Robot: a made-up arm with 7 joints. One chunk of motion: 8 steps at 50 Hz.
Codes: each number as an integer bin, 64 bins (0 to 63) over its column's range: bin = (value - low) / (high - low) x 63, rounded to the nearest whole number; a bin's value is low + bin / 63 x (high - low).
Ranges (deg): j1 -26..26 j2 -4..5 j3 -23..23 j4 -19..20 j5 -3..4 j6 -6..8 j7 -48..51
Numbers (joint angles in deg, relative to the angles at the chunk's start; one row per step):
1: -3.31 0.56 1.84 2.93 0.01 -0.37 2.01
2: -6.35 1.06 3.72 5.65 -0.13 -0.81 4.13
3: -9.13 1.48 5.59 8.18 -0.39 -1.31 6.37
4: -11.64 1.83 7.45 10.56 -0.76 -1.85 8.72
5: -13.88 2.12 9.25 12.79 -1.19 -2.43 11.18
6: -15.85 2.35 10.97 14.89 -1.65 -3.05 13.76
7: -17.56 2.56 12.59 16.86 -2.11 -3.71 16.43
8: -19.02 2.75 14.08 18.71 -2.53 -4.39 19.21
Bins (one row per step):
1: 27 32 34 35 27 25 32
2: 24 35 37 40 26 23 33
3: 20 38 39 44 23 21 35
4: 17 41 42 48 20 19 36
5: 15 43 44 51 16 16 38
6: 12 44 47 55 12 13 39
7: 10 46 49 58 8 10 41
8: 8 47 51 61 4 7 43

